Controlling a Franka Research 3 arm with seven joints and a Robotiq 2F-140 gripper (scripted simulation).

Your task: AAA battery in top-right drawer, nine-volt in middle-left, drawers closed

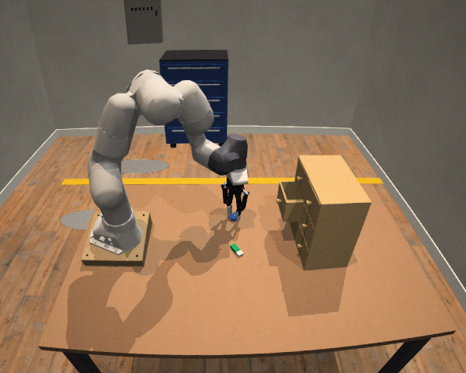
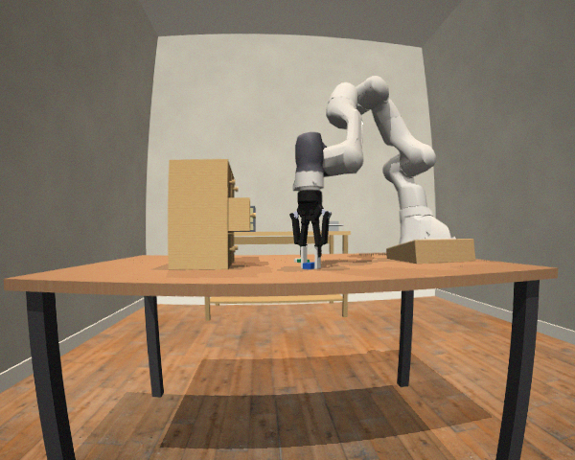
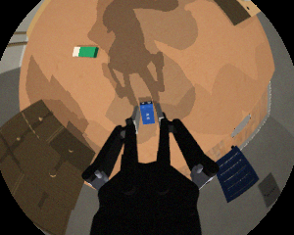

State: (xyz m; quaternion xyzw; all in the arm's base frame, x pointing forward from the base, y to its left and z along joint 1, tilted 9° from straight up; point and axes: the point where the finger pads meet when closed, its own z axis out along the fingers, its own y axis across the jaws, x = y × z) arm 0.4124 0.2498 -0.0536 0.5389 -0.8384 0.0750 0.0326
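Now: the blue nine-volt battery 2 cm below my hand and 1 cm to the right of it. The rest, counted from my hand: thin black AAA battery (36 cm ahead, 20 cm above, 15 cm to the right); green-and-white AAA battery (20 cm to the right, 4 cm ahead, 3 cm below).
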